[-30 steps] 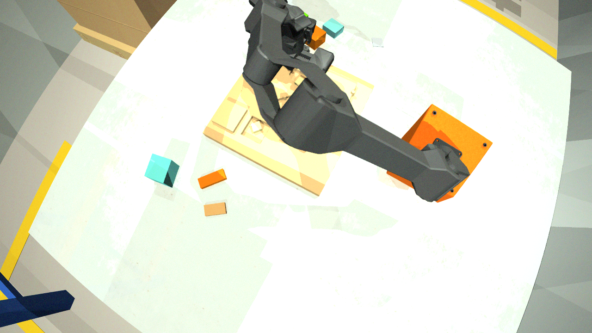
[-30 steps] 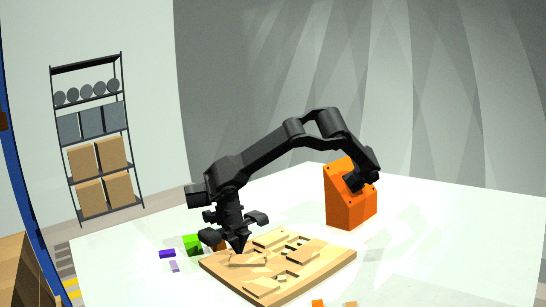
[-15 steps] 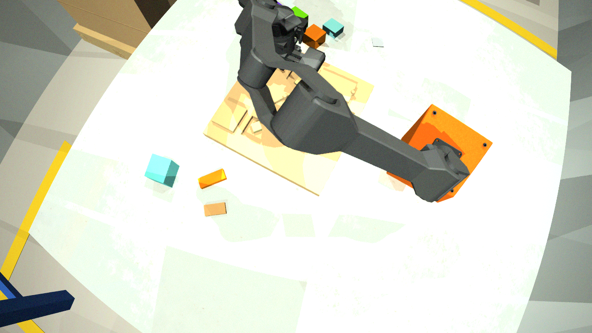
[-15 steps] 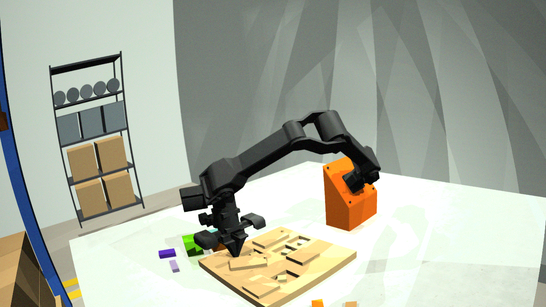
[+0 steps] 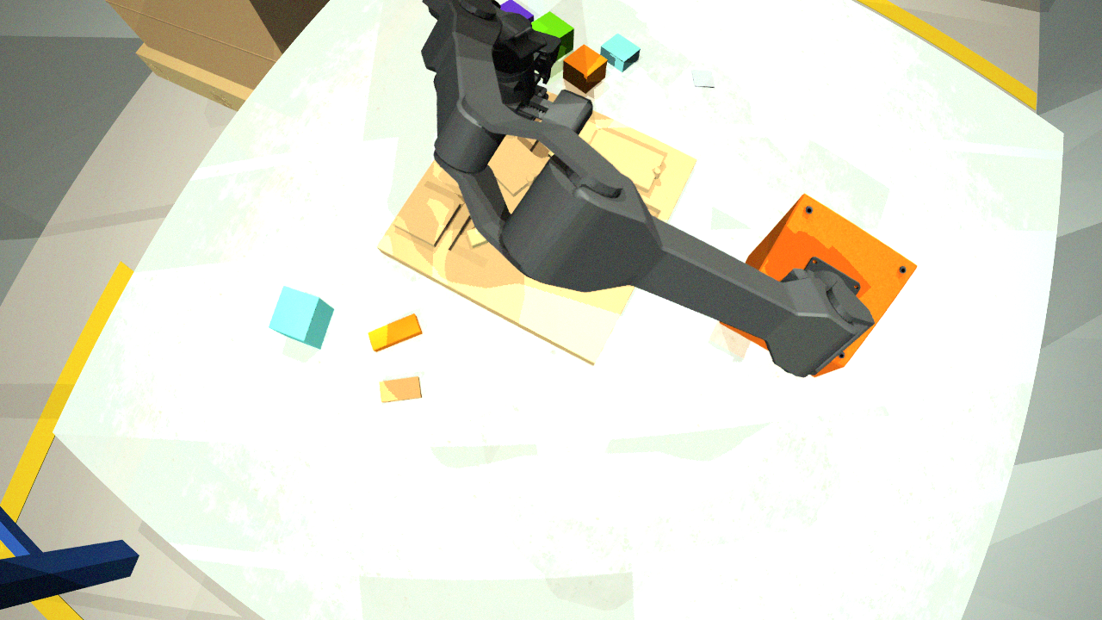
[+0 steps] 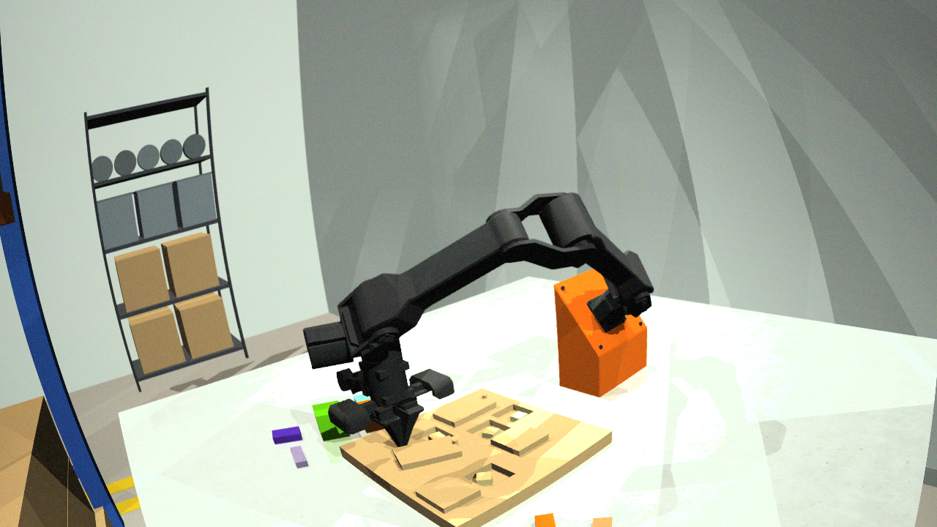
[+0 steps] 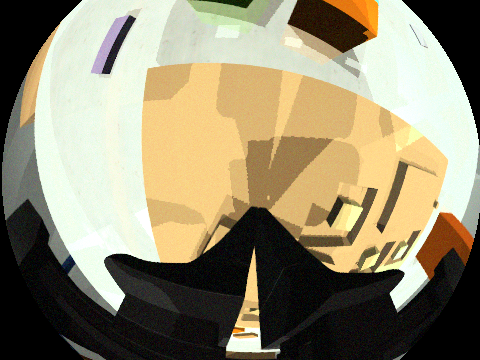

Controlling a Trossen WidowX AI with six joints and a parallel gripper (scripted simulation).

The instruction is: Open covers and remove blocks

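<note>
The orange cube lies 140 mm to the right of my gripper tip and 30 mm behind it. From my gripper tip the other things lie so: green cube (160 mm to the right, 40 mm ahead); pale cyan block (200 mm to the right, 60 mm behind, 10 mm below); lilac tile (130 mm ahead, 120 mm to the right, 20 mm below).
</note>
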